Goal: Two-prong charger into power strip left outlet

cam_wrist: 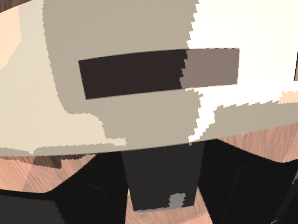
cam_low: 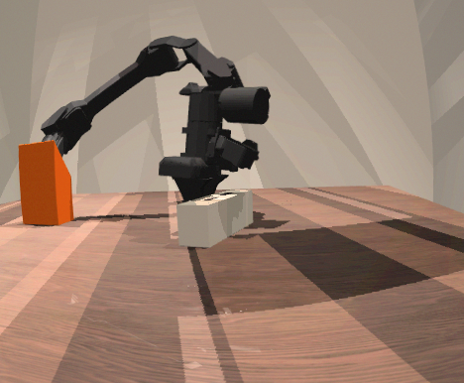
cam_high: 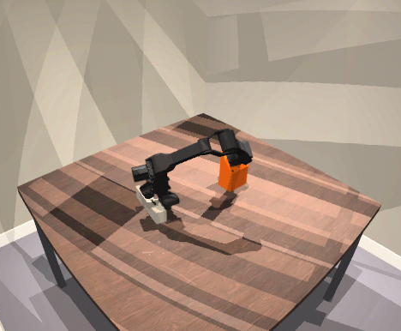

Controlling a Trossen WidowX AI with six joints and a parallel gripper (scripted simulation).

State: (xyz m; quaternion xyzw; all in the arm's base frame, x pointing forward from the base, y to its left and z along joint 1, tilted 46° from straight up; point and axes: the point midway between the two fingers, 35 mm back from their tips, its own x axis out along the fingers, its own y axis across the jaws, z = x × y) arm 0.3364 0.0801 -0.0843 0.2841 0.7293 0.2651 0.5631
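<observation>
Now: the charger 2 cm ahead of my gripper tip and 1 cm above it.
</observation>
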